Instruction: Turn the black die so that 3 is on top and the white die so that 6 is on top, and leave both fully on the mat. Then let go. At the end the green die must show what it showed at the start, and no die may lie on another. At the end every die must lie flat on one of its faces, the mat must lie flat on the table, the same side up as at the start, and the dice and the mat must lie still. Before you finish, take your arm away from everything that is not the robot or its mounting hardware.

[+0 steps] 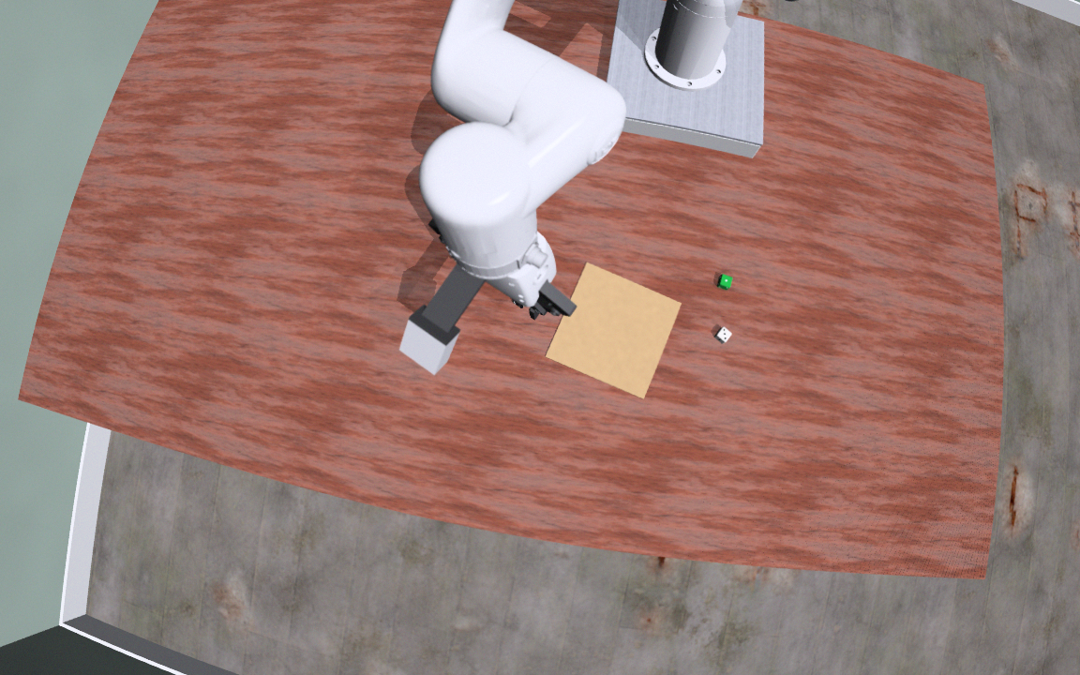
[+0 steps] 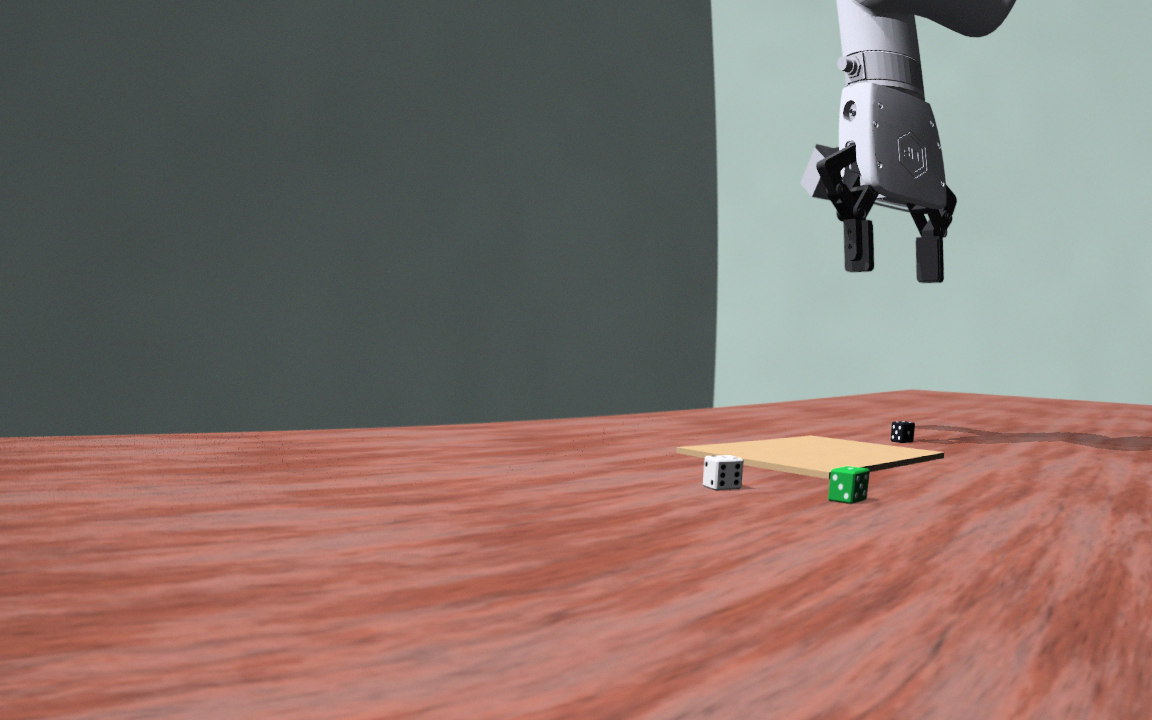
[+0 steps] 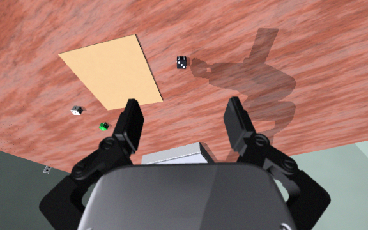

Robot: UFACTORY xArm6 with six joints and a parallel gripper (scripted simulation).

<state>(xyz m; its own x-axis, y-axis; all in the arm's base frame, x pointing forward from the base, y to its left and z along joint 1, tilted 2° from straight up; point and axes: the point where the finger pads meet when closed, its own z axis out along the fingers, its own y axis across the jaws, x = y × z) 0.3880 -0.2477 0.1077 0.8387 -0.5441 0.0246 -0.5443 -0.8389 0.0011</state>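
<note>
Right now my hand is 10 mm past the black die, 10 mm to the right of it and 140 mm above it. Round my hand: green die 40 mm behind, 290 mm to the left, 140 mm below; white die 30 mm ahead, 280 mm to the left, 140 mm below; tan mat 20 mm ahead, 140 mm to the left, 140 mm below.
</note>
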